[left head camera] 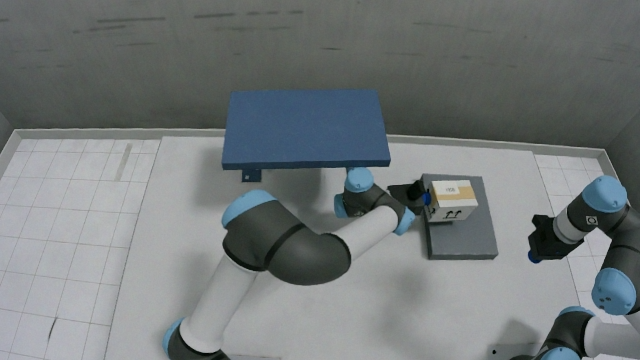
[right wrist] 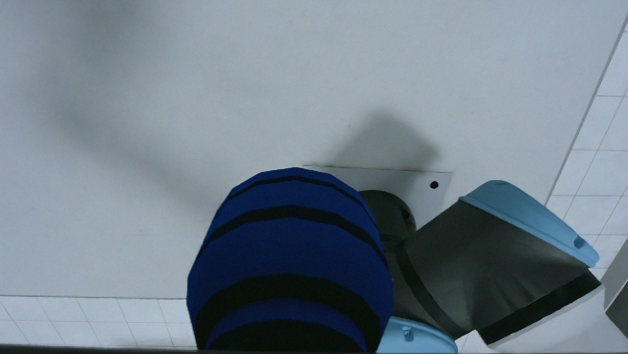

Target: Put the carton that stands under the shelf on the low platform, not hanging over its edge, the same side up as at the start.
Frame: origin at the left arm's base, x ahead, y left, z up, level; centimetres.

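Seen in the pictures: left hand, its tool point: [left head camera: 433, 197]; right hand, its tool point: [right wrist: 294, 239].
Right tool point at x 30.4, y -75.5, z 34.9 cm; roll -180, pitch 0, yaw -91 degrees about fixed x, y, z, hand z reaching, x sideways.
Pixels of each thing's middle, then the offset from my right tool point to it.
- carton, middle of its body: [left head camera: 449, 201] dx +28.0, dy +12.9, dz -19.9 cm
- grey low platform, middle of its body: [left head camera: 457, 215] dx +29.7, dy +5.2, dz -32.5 cm
- blue shelf, middle of its body: [left head camera: 304, 158] dx +40.6, dy +59.7, dz -17.8 cm
- foot, middle of its body: [left head camera: 252, 169] dx +47.5, dy +79.7, dz -34.7 cm
The carton [left head camera: 452, 201] is white with tan tape on top and black arrows pointing up on its front side. It is upright over the back left part of the grey low platform [left head camera: 462, 246], close to its left edge. A thin dark shadow lies below it; whether it touches the platform is hard to tell. My left gripper [left head camera: 426, 198] has its blue suction cup against the carton's left side and holds it. My right gripper [left head camera: 534, 257] [right wrist: 290, 240] is open, with nothing on its cup, to the right of the platform.
The blue shelf [left head camera: 305, 129] stands at the back, left of the platform, with a foot [left head camera: 251, 175] showing below its front edge. The left forearm reaches across in front of the shelf. A grey wall [left head camera: 320, 60] rises behind.
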